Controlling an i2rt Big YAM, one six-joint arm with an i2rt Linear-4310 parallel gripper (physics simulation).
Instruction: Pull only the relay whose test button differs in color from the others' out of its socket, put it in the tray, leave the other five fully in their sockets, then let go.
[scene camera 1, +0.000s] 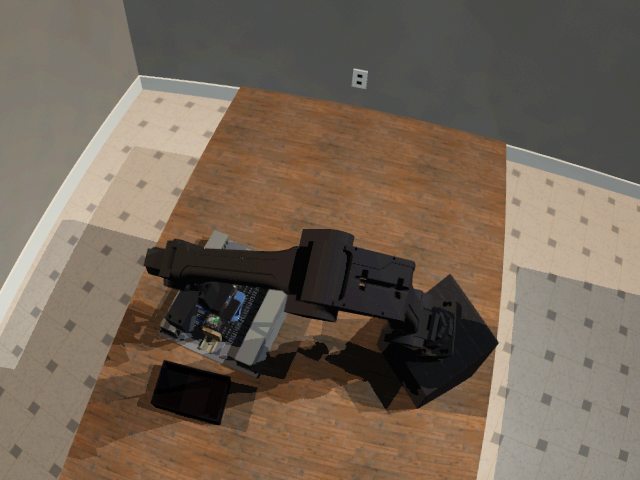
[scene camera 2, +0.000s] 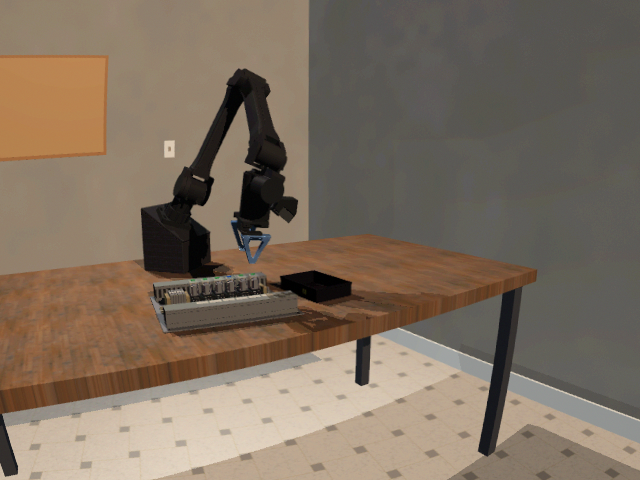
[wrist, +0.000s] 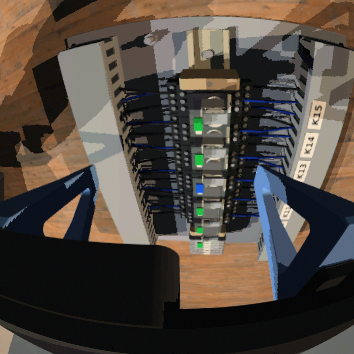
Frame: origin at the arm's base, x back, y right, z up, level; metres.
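Where they show: gripper, between the fingertips: (scene camera 1: 219, 310) (scene camera 2: 247, 257) (wrist: 175, 173); arm's base, origin of its link: (scene camera 1: 436, 328) (scene camera 2: 173, 220).
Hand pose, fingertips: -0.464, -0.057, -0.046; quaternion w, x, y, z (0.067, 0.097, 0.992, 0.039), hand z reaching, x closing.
Observation:
Each offset is from my fingertips to the top centre of the thing, as dx, dy, dz. "spot": to the spot under its first point.
The relay with the blue test button @[spot: -0.025, +0.060, -0.055] (scene camera 2: 229, 284) (wrist: 214, 189) sits in the row of sockets, third from the top in the wrist view. The other relays (wrist: 215, 160) have green buttons, stand in the same row and look seated. My gripper (scene camera 2: 247, 256) (wrist: 175, 173) is open and empty, above the relay row, its fingers apart on either side of the row in the wrist view. In scene camera 1 the arm partly hides it and the relays. The black tray @[-0.024, -0.180, -0.075] (scene camera 1: 225, 400) (scene camera 2: 330, 293) stands on the table beside the panel's end and looks empty.
Grey wire ducts @[+0.091, +0.069, -0.067] (scene camera 1: 262, 330) (scene camera 2: 230, 312) (wrist: 95, 125) run along both sides of the relay row; one carries K labels. A tan end stop @[-0.022, -0.027, -0.069] (wrist: 209, 81) borders the row's near-tray end. A terminal block @[+0.004, +0.188, -0.063] (scene camera 2: 177, 296) stands at the other end. The arm's base (scene camera 1: 454, 356) (scene camera 2: 165, 248) stands behind the panel.

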